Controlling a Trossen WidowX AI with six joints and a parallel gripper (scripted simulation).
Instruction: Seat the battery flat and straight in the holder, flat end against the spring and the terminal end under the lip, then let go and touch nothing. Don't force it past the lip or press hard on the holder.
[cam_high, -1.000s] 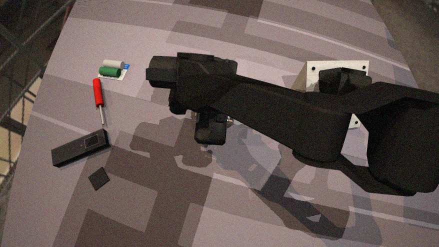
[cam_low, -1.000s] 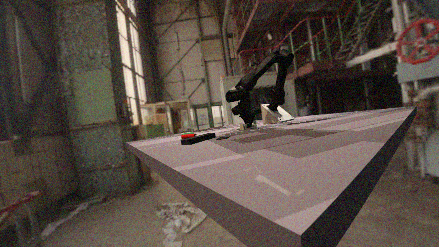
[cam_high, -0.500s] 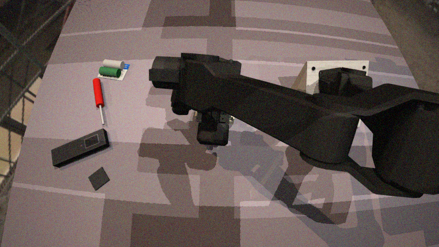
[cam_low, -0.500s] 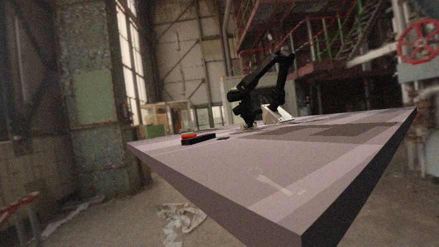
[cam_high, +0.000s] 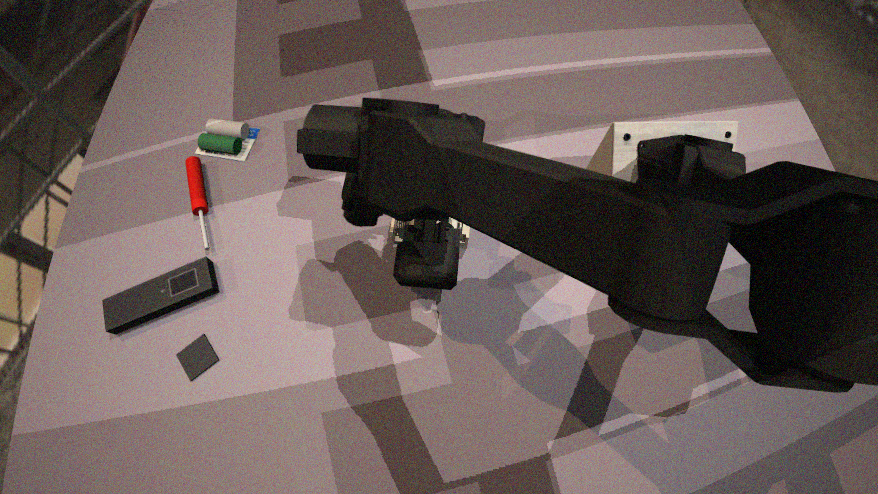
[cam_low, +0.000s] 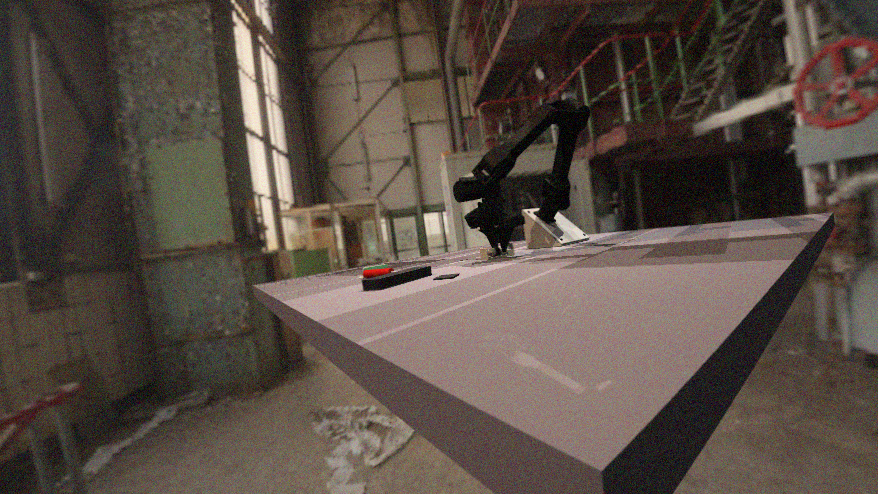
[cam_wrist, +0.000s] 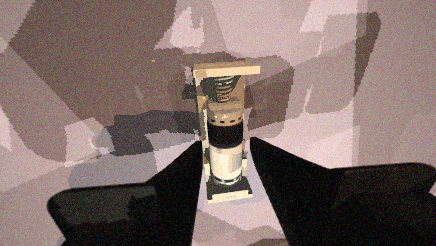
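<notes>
Now: gripper tip right at the battery. From my gripper tip the other things lie so: black flat box (370 mm ahead, 20 mm to the left); red-handled screwdriver (320 mm ahead, 100 mm to the right); dark square tile (320 mm ahead, 110 mm to the left, 10 mm below).
</notes>
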